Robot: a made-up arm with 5 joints. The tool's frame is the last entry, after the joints.
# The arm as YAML. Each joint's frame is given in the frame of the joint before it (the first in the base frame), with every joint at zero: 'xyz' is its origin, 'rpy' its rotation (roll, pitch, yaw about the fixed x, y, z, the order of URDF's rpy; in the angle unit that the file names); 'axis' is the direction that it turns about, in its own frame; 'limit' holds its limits. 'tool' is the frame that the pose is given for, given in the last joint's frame.
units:
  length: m
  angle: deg
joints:
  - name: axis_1
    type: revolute
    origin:
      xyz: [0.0, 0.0, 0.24]
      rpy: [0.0, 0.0, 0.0]
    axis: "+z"
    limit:
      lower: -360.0
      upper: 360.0
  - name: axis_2
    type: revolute
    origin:
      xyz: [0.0, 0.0, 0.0]
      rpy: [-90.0, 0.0, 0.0]
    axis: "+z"
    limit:
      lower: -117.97
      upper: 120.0
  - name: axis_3
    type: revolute
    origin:
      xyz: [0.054, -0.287, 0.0]
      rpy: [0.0, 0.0, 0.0]
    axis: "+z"
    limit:
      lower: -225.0
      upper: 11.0
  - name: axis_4
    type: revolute
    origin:
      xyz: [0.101, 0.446, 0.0]
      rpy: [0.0, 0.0, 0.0]
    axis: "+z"
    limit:
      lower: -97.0
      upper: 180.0
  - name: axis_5
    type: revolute
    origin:
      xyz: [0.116, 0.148, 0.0]
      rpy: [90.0, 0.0, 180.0]
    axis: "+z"
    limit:
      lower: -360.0
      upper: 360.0
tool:
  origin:
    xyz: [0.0, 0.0, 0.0]
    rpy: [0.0, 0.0, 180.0]
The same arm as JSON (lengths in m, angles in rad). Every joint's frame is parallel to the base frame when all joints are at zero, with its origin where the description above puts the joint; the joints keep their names.
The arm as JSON. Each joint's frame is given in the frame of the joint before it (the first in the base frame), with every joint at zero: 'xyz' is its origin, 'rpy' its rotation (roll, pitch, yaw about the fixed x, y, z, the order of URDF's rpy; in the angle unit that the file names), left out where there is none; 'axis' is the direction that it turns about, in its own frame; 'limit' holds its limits. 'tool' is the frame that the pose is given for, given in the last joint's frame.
{
  "units": {
    "length": "m",
    "angle": "rad"
  },
  "joints": [
    {
      "name": "axis_1",
      "type": "revolute",
      "origin": {
        "xyz": [
          0.0,
          0.0,
          0.24
        ]
      },
      "axis": [
        0.0,
        0.0,
        1.0
      ],
      "limit": {
        "lower": -6.2832,
        "upper": 6.2832
      }
    },
    {
      "name": "axis_2",
      "type": "revolute",
      "origin": {
        "xyz": [
          0.0,
          0.0,
          0.0
        ]
      },
      "axis": [
        0.0,
        1.0,
        0.0
      ],
      "limit": {
        "lower": -2.059,
        "upper": 2.0944
      }
    },
    {
      "name": "axis_3",
      "type": "revolute",
      "origin": {
        "xyz": [
          0.054,
          0.0,
          0.287
        ]
      },
      "axis": [
        0.0,
        1.0,
        0.0
      ],
      "limit": {
        "lower": -3.927,
        "upper": 0.192
      }
    },
    {
      "name": "axis_4",
      "type": "revolute",
      "origin": {
        "xyz": [
          0.101,
          0.0,
          -0.446
        ]
      },
      "axis": [
        0.0,
        1.0,
        0.0
      ],
      "limit": {
        "lower": -1.693,
        "upper": 3.1416
      }
    },
    {
      "name": "axis_5",
      "type": "revolute",
      "origin": {
        "xyz": [
          0.116,
          0.0,
          -0.148
        ]
      },
      "axis": [
        0.0,
        0.0,
        -1.0
      ],
      "limit": {
        "lower": -6.2832,
        "upper": 6.2832
      }
    }
  ],
  "tool": {
    "origin": {
      "xyz": [
        0.0,
        0.0,
        0.0
      ],
      "rpy": [
        3.1416,
        0.0,
        0.0
      ]
    }
  }
}

